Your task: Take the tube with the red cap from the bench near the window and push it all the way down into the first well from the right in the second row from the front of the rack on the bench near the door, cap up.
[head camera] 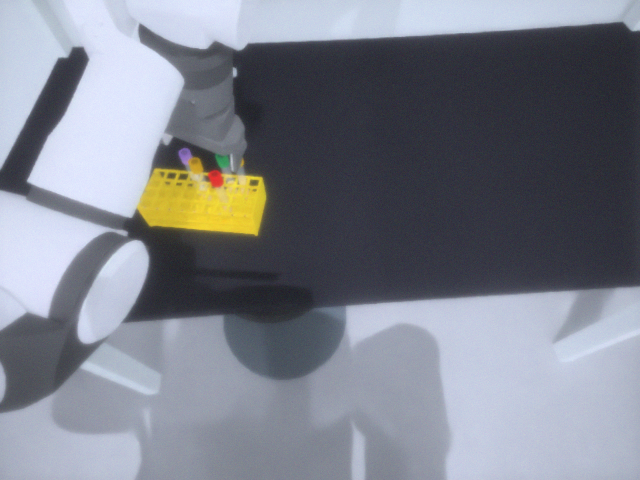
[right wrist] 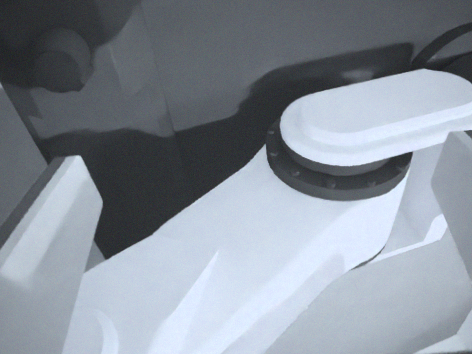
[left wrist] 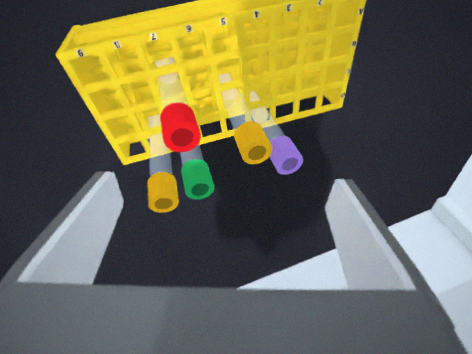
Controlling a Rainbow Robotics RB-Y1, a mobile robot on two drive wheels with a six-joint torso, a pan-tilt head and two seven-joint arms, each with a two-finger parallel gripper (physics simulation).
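Places are measured from the robot's base along level axes (x ahead, y left, z up), in centimetres.
Where they show: left gripper, fingertip midpoint: [head camera: 202,153] [left wrist: 225,190]; right gripper, fingertip midpoint: [right wrist: 261,168].
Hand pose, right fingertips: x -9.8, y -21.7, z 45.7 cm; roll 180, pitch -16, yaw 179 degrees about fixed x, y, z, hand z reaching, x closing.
After its pixels a point has its place.
The tube with the red cap [head camera: 215,178] @(x 63.2, y 18.0, z 88.1 cm) [left wrist: 180,127] @(x 63.3, y 18.4, z 88.1 cm) stands in a yellow rack [head camera: 206,224] @(x 61.8, y 22.1, z 76.9 cm) [left wrist: 135,42] @(x 60.9, y 17.2, z 81.9 cm) on the dark bench, cap up. The rack hides its lower part in places. My left gripper [head camera: 200,150] @(x 65.2, y 19.6, z 91.3 cm) [left wrist: 225,190] @(x 65.2, y 19.6, z 91.3 cm) is open and empty, over the back side of the rack in the head view. In the left wrist view the red cap is beyond the fingertips, left of the middle between them. My right gripper [right wrist: 261,168] @(x -9.8, y -21.7, z 45.7 cm) is open, with no tube between its fingers. The rack on the bench near the door cannot be identified in these views.
A green cap [head camera: 222,160] @(x 67.3, y 17.8, z 87.9 cm) [left wrist: 198,179] @(x 67.3, y 18.3, z 88.1 cm), a purple cap [head camera: 185,155] @(x 67.7, y 23.9, z 88.1 cm) [left wrist: 286,155] @(x 67.6, y 24.0, z 88.1 cm) and two orange caps [left wrist: 163,192] @(x 67.5, y 16.0, z 88.0 cm) [left wrist: 253,143] @(x 65.7, y 22.0, z 88.1 cm) are close around the red one. The dark bench [head camera: 439,155] @(x 82.6, y -22.6, z 76.2 cm) extends right. A round stool [head camera: 284,351] @(x 59.1, y 13.6, z 3.1 cm) is at its front edge. A white robot part [right wrist: 250,240] @(x -11.3, y -5.2, z 35.8 cm) is near my right fingers.
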